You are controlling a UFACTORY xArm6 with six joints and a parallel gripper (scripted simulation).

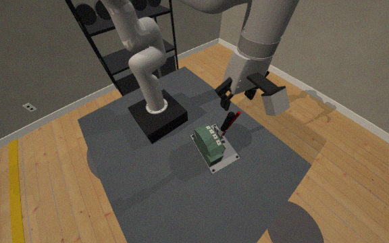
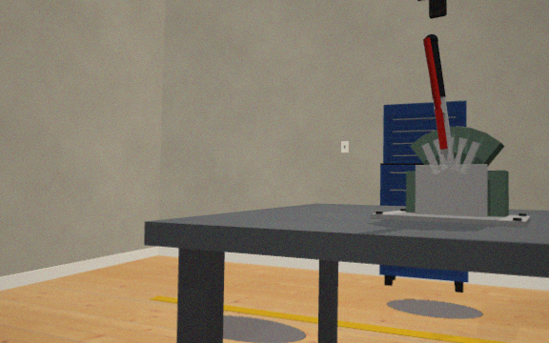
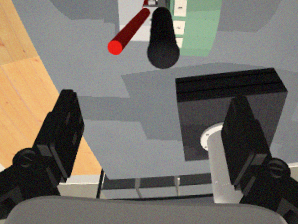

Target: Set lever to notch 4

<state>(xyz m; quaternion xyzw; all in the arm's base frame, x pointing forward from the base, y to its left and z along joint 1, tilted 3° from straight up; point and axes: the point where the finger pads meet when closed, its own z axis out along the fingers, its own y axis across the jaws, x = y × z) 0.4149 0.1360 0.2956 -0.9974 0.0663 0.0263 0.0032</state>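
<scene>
Right now the red bar is 10 mm behind my hand, 20 mm to the left of it and 200 mm below it.
</scene>
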